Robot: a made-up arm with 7 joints. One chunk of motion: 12 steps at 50 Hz.
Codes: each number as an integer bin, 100 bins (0 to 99) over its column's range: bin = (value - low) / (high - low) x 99, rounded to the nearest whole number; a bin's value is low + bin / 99 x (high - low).
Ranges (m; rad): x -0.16..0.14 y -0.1..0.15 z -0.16..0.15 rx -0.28..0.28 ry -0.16..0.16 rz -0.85..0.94
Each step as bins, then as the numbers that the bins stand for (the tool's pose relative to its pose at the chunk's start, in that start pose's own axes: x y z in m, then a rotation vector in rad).
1 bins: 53 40 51 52 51 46
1 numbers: 0.0006 0.0010 -0.0003 0.0141 0.0048 -0.0183
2 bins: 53 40 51 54 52 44
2 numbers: 0.0006 0.0010 -0.0003 0.0255 0.0081 -0.0544
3 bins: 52 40 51 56 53 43
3 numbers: -0.0024 0.0010 -0.0003 0.0368 0.0113 -0.0725
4 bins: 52 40 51 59 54 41
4 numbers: -0.0024 0.0010 -0.0003 0.0537 0.0145 -0.1087
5 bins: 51 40 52 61 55 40
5 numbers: -0.0055 0.0010 0.0028 0.0651 0.0178 -0.1268
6 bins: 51 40 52 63 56 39
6 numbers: -0.0055 0.0010 0.0028 0.0764 0.0210 -0.1448
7 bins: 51 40 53 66 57 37
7 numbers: -0.0055 0.0010 0.0060 0.0933 0.0242 -0.1810
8 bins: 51 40 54 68 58 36
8 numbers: -0.0055 0.0010 0.0091 0.1046 0.0275 -0.1991
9 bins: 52 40 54 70 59 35
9 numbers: -0.0024 0.0010 0.0091 0.1160 0.0307 -0.2172
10 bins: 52 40 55 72 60 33
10 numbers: -0.0024 0.0010 0.0122 0.1273 0.0339 -0.2533
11 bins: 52 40 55 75 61 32
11 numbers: -0.0024 0.0010 0.0122 0.1442 0.0372 -0.2714
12 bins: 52 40 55 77 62 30
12 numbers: -0.0024 0.0010 0.0122 0.1556 0.0404 -0.3076
